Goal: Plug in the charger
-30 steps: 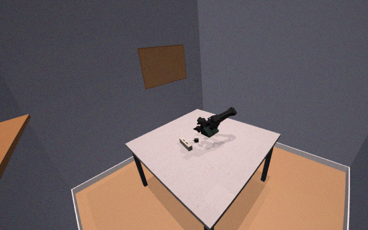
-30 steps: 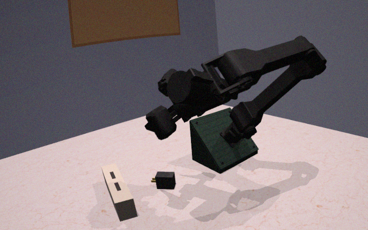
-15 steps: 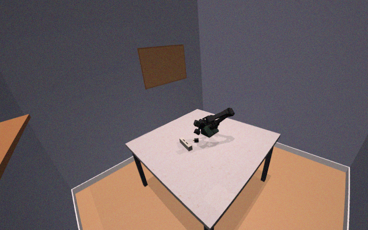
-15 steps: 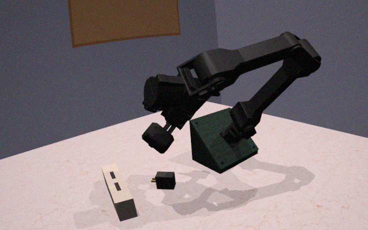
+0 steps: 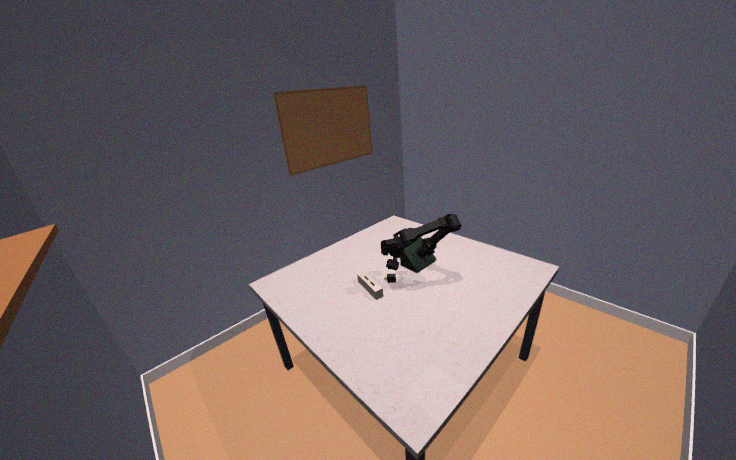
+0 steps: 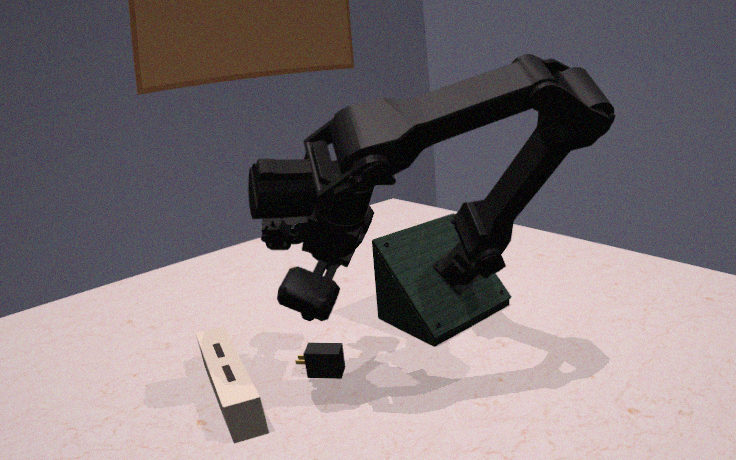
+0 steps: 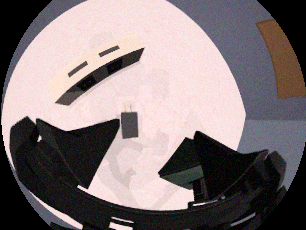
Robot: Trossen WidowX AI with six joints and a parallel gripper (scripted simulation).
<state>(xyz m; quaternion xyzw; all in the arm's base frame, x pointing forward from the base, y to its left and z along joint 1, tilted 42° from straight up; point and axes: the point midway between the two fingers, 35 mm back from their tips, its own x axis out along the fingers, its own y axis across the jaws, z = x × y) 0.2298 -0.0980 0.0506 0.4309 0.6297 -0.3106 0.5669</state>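
Now: the charger 90 mm below my gripper tip and 30 mm ahead of it.
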